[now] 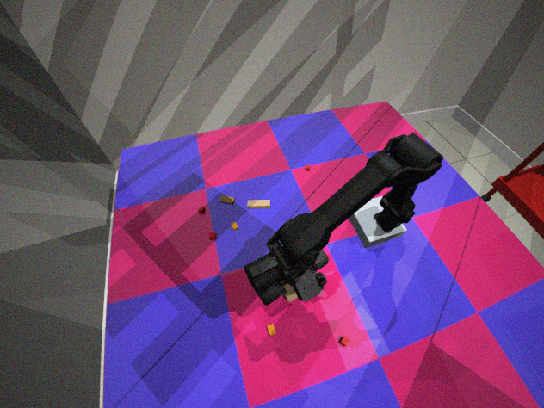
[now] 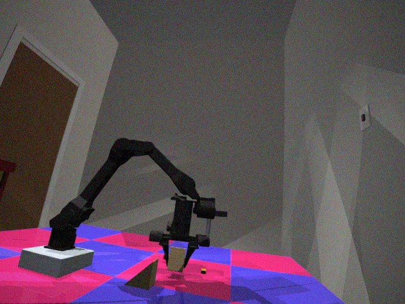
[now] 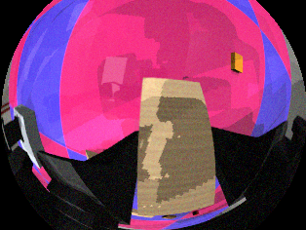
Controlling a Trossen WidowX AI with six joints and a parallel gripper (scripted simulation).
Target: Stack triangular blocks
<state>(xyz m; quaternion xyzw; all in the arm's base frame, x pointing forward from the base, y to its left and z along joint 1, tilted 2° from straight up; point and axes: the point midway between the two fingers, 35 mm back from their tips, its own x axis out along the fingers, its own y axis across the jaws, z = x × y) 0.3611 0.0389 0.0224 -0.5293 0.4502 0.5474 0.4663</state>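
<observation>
My gripper tip is now 10 mm to the left of the tan triangular block and 10 mm below it. The rest, counted from my gripper tip: brown flat piece: 60 mm ahead, 350 mm to the right, 30 mm below; long tan piece: 30 mm behind, 280 mm to the right, 20 mm below.
</observation>
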